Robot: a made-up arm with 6 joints. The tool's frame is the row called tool.
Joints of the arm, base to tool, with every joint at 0 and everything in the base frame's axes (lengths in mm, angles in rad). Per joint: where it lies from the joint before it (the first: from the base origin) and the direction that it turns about. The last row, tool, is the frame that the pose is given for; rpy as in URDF.
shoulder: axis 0 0 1 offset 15.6 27.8 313.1
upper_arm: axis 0 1 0 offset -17.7 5.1 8.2
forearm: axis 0 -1 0 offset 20.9 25 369.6
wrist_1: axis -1 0 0 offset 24.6 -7.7 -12.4
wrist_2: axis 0 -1 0 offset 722.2 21.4 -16.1
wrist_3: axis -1 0 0 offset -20.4 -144.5 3.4
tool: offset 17.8 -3.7 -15.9 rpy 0 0 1.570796
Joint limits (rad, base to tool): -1.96..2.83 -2.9..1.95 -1..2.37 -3.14..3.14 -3.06..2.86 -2.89..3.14
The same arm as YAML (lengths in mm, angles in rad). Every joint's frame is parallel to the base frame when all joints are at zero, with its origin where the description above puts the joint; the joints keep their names.
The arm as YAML. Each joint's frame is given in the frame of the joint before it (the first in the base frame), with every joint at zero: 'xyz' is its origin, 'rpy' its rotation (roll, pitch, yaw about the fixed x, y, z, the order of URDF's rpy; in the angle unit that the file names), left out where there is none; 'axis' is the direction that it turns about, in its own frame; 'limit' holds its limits. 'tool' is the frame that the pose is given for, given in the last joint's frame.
units:
  length: mm
  angle: rad
joints:
  - name: shoulder
    type: revolute
    origin:
      xyz: [15.6, 27.8, 313.1]
    axis: [0.0, 0.0, 1.0]
    limit:
      lower: -1.96
      upper: 2.83
  - name: upper_arm
    type: revolute
    origin:
      xyz: [-17.7, 5.1, 8.2]
    axis: [0.0, 1.0, 0.0]
    limit:
      lower: -2.9
      upper: 1.95
  - name: forearm
    type: revolute
    origin:
      xyz: [20.9, 25.0, 369.6]
    axis: [0.0, -1.0, 0.0]
    limit:
      lower: -1.0
      upper: 2.37
  - name: wrist_1
    type: revolute
    origin:
      xyz: [24.6, -7.7, -12.4]
    axis: [-1.0, 0.0, 0.0]
    limit:
      lower: -3.14
      upper: 3.14
  - name: wrist_2
    type: revolute
    origin:
      xyz: [722.2, 21.4, -16.1]
    axis: [0.0, -1.0, 0.0]
    limit:
      lower: -3.06
      upper: 2.86
  - name: wrist_3
    type: revolute
    origin:
      xyz: [-20.4, -144.5, 3.4]
    axis: [-1.0, 0.0, 0.0]
    limit:
      lower: -2.89
      upper: 3.14
tool:
  origin:
    xyz: [17.8, -3.7, -15.9]
    rpy: [0.0, 0.0, 1.5708]

